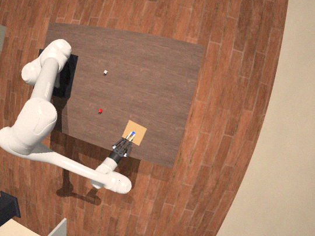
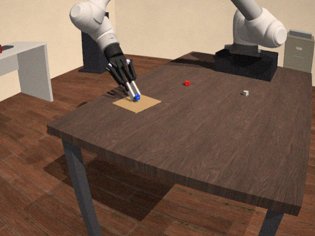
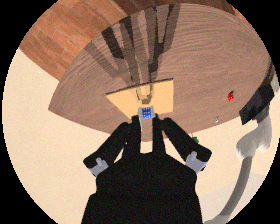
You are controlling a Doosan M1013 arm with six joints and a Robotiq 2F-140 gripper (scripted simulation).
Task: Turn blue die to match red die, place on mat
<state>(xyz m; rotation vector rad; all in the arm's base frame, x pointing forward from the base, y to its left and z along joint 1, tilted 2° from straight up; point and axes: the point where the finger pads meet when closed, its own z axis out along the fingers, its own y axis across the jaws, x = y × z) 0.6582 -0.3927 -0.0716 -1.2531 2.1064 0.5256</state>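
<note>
The tan mat is 10 mm ahead of my hand, 20 mm to the left of it and 50 mm below it. Also, from my hand: blue die 10 mm ahead, 20 mm to the left, 20 mm below; then white die 230 mm behind, 440 mm to the left, 40 mm below; then red die 250 mm behind, 150 mm to the left, 40 mm below.
</note>
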